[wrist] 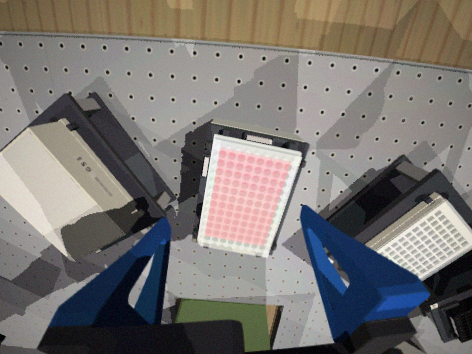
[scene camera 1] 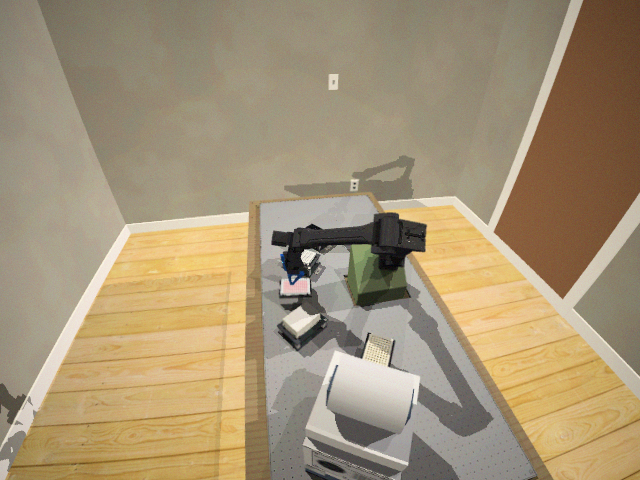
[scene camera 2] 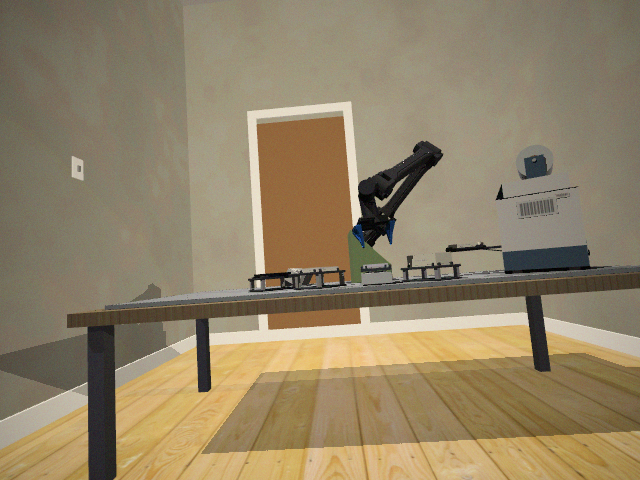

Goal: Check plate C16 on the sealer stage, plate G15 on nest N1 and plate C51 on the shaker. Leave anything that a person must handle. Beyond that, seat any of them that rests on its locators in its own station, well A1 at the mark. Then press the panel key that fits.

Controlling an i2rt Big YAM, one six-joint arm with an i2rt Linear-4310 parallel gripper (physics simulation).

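Note:
My gripper [scene camera 1: 289, 270] [scene camera 2: 376, 244] [wrist: 234, 217] is open and empty, above a pink-welled plate [scene camera 1: 295, 287] [wrist: 247, 197] on a small dark nest [scene camera 2: 375, 276] [wrist: 260, 131]. A tall cream plate [scene camera 1: 301, 320] [wrist: 92, 175] sits on a dark raised frame [wrist: 120, 145] at the wrist view's left; its side label is too coarse to read surely. A white plate with square wells [scene camera 1: 310, 256] [wrist: 427, 242] sits on another dark frame [wrist: 397, 177] at the right. A tan plate [scene camera 1: 378, 348] lies on the sealer's stage. Seating on the locators cannot be told.
The large white sealer [scene camera 1: 356, 444] [scene camera 2: 542, 222] with its film roll [scene camera 1: 369, 395] stands at the near end in scene camera 1. A green pedestal [scene camera 1: 376, 289] [scene camera 2: 361, 260] is under the arm. A black device [wrist: 450, 320] is partly in view at the wrist view's lower right.

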